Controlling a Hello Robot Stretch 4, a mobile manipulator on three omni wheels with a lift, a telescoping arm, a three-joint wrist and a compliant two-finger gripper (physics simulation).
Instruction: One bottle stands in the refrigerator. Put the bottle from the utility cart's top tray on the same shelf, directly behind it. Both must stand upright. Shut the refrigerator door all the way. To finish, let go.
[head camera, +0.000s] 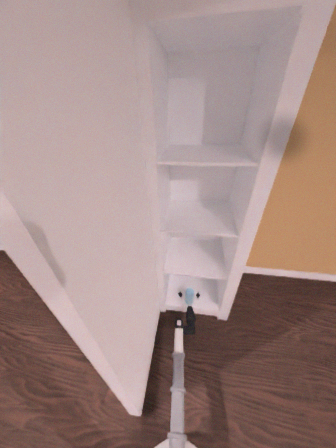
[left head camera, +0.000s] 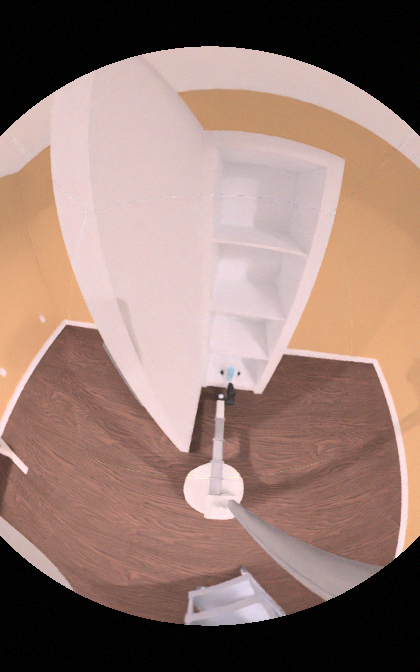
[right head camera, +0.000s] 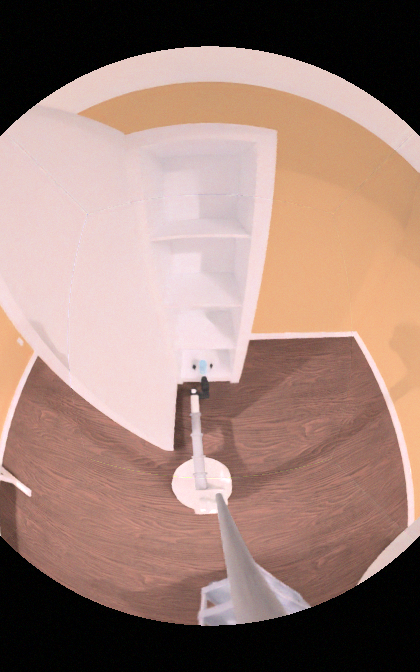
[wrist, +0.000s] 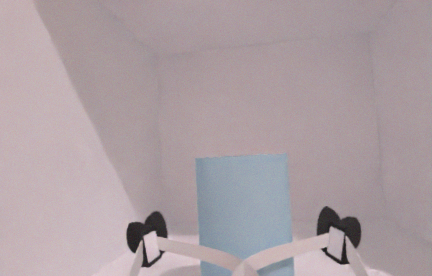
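Frame: origin at the robot's base, x ahead, y left, z up, level; metres.
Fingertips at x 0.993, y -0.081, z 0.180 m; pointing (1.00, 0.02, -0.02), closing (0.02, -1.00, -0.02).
Note:
A point is followed by its place in that frame.
A light-blue bottle (head camera: 189, 296) {x 0.927, y -0.081, z 0.221 m} (left head camera: 230, 373) (right head camera: 202, 366) (wrist: 244, 210) {x 0.927, y -0.085, z 0.208 m} stands upright on the lowest shelf of the refrigerator. My gripper (head camera: 189, 295) {x 0.993, y -0.081, z 0.180 m} (left head camera: 230, 373) (right head camera: 202, 366) (wrist: 240, 227) {x 0.993, y -0.081, z 0.180 m} is open, with one fingertip on each side of the bottle and a gap on both sides. The refrigerator door (head camera: 80, 175) {x 0.422, y 0.203, z 1.409 m} (left head camera: 150, 225) (right head camera: 110, 280) stands wide open on the left. No second bottle can be made out. The utility cart (left head camera: 227, 611) (right head camera: 214, 611) shows partly at the bottom of the left and right head views; a bottle on it cannot be made out.
The refrigerator's right side wall (head camera: 248, 235) {x 0.881, y -0.376, z 0.907 m} is to the right of my gripper, and a shelf board (head camera: 195, 274) {x 0.932, y -0.113, z 0.494 m} lies above the bottle's compartment. The open door's lower corner (head camera: 136, 411) {x 0.276, y 0.220, z 0.163 m} reaches out over the floor, left of my arm (head camera: 178, 372) {x 0.418, y -0.001, z 0.294 m}. The cart is behind my base (left head camera: 195, 487).

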